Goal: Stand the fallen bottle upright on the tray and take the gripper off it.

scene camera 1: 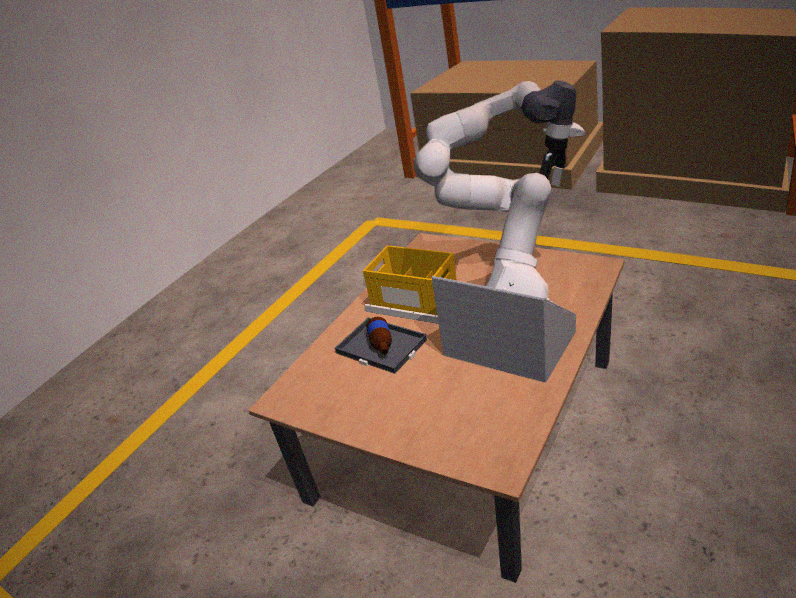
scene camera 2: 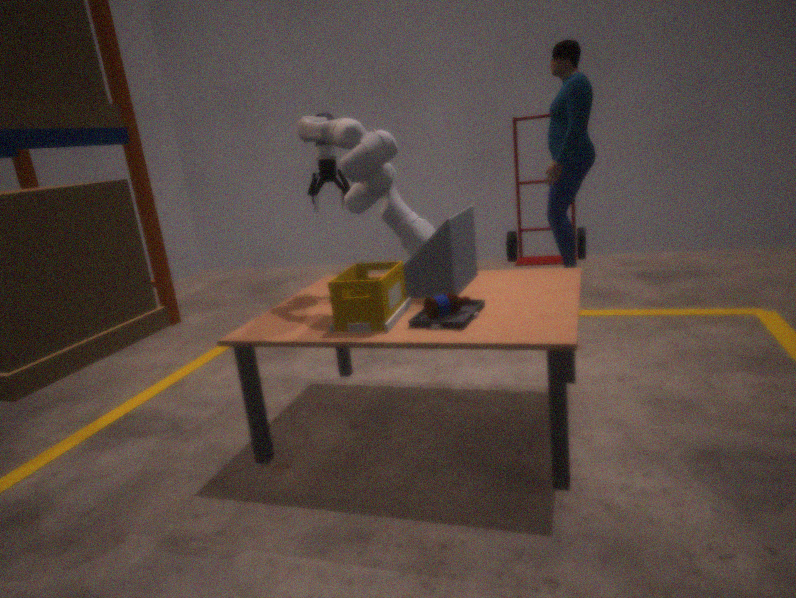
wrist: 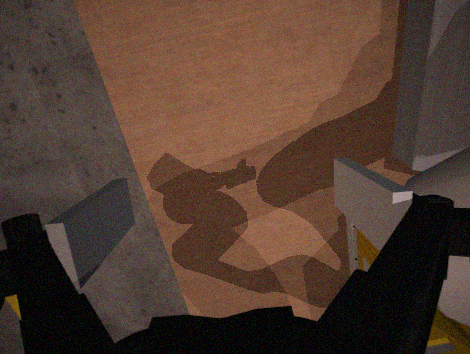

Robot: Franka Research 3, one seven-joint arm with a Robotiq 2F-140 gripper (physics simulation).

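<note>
A brown bottle [scene camera 1: 379, 336] [scene camera 2: 440, 305] with a blue band lies on its side on the dark tray [scene camera 1: 393, 368] [scene camera 2: 476, 307]. In scene camera 1 its neck points toward the tray's front edge. My gripper [scene camera 2: 329, 207] [wrist: 231, 191] is open and empty. It hangs high above the back part of the table, beyond the yellow crate and well away from the bottle. In scene camera 1 the fingers are small and seen from the side. The bottle and the tray do not show in the wrist view.
A yellow crate [scene camera 1: 400, 297] [scene camera 2: 363, 307] stands on the table [scene camera 1: 411, 411] [scene camera 2: 521, 321] behind the tray. A grey wedge-shaped block [scene camera 1: 492, 328] [scene camera 2: 460, 257] stands beside the tray, in front of the arm's base. A person [scene camera 2: 570, 119] stands by a red hand truck [scene camera 2: 516, 167] beyond the table.
</note>
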